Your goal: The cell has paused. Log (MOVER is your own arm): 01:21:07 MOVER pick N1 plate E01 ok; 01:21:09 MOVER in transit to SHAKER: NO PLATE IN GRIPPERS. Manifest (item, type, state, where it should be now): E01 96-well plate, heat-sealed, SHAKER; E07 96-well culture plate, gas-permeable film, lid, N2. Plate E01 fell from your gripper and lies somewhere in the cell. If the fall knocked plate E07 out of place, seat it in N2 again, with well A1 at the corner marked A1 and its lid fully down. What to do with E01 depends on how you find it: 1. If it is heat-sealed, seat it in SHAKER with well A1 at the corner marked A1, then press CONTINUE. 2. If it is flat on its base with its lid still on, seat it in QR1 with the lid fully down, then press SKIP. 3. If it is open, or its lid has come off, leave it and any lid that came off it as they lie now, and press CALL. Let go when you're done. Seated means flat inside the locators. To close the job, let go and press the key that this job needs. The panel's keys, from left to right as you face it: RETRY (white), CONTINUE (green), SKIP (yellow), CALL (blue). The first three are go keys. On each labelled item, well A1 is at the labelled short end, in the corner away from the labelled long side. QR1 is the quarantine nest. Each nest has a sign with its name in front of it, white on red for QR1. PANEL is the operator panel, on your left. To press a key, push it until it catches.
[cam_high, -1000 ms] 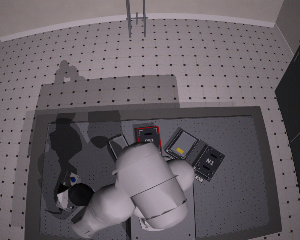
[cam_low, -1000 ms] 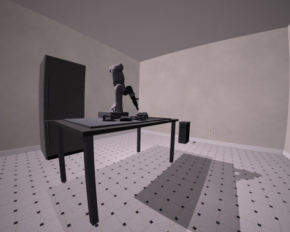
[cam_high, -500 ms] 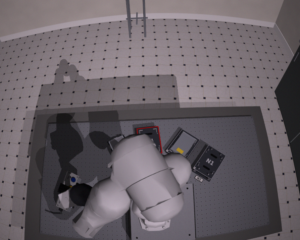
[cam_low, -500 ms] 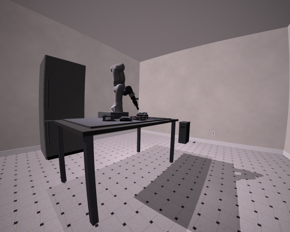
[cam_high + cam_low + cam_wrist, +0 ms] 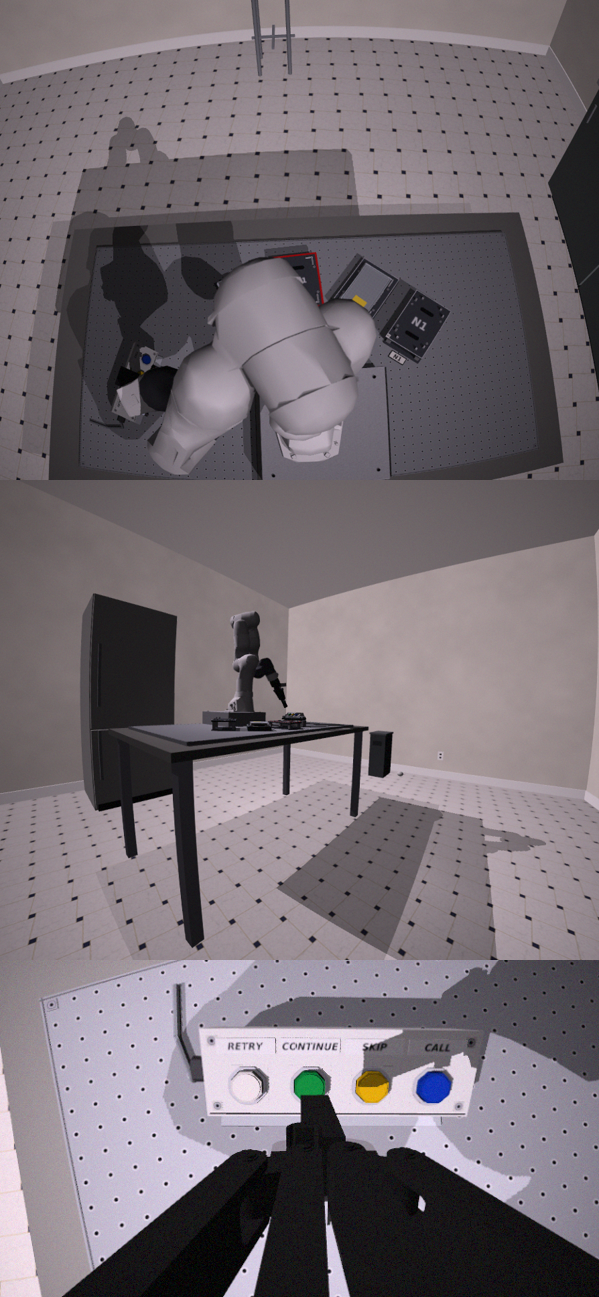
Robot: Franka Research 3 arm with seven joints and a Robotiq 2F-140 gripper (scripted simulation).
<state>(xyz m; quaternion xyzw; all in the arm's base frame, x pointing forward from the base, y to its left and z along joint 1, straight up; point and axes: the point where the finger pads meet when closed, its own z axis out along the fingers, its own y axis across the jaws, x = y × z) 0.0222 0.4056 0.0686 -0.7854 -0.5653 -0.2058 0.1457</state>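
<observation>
My hand is 9 cm above the green continue key, 5 cm to the right of it and 2 cm short of it. From my hand the other things lie so: blue key: 11 cm ahead, 9 cm below, 2 cm to the left; plate E01: 30 cm ahead, 25 cm to the right, 9 cm below; yellow key: 9 cm below, 6 cm ahead, 3 cm to the left.
</observation>
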